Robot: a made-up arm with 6 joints. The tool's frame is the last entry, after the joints.
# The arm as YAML. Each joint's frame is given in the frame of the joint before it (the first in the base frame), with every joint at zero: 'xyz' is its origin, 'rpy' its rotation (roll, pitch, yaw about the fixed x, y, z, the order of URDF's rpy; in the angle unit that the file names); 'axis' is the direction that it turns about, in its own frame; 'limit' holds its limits. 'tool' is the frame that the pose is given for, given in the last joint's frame.
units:
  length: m
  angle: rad
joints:
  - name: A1
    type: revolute
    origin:
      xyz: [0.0, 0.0, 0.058]
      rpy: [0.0, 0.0, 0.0]
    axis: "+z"
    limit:
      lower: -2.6
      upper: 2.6
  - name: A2
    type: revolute
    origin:
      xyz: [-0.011, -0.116, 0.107]
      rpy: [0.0, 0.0, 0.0]
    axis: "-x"
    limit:
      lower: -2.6
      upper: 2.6
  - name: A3
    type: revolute
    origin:
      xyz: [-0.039, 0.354, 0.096]
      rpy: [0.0, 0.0, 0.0]
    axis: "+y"
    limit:
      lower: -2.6
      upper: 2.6
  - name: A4
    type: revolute
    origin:
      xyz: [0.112, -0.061, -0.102]
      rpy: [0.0, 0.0, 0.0]
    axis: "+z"
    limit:
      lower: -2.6
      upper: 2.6
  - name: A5
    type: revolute
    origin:
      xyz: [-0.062, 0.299, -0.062]
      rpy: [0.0, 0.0, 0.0]
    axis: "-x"
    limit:
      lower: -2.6
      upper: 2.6
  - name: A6
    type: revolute
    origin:
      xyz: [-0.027, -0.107, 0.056]
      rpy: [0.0, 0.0, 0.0]
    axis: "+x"
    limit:
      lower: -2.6
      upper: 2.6
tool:
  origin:
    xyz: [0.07, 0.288, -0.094]
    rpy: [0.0, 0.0, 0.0]
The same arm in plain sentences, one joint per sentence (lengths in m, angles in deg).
The arm has six revolute joints in a row. What follows holds with every joint at zero, and every direction is one of the base frame's.
Joint 1 is mounted 0.058 m along +z from the base frame's origin and turns about +z, from -148.97 to 148.97 deg.
Joint 2 is mounted 0.011 m along -x and 0.116 m along -y and 0.107 m along +z from joint 1 and turns about -x, from -148.97 to 148.97 deg.
Joint 3 is mounted 0.039 m along -x and 0.354 m along +y and 0.096 m along +z from joint 2 and turns about +y, from -148.97 to 148.97 deg.
Joint 4 is mounted 0.112 m along +x and 0.061 m along -y and 0.102 m along -z from joint 3 and turns about +z, from -148.97 to 148.97 deg.
Joint 5 is mounted 0.062 m along -x and 0.299 m along +y and 0.062 m along -z from joint 4 and turns about -x, from -148.97 to 148.97 deg.
Joint 6 is mounted 0.027 m along -x and 0.107 m along -y and 0.056 m along +z from joint 5 and turns about +x, from -148.97 to 148.97 deg.
The tool frame, which is the frame that the pose is given for, is mounted 0.07 m along +x and 0.288 m along +y and 0.094 m along -z from joint 6; its axes are parallel to the base frame's.

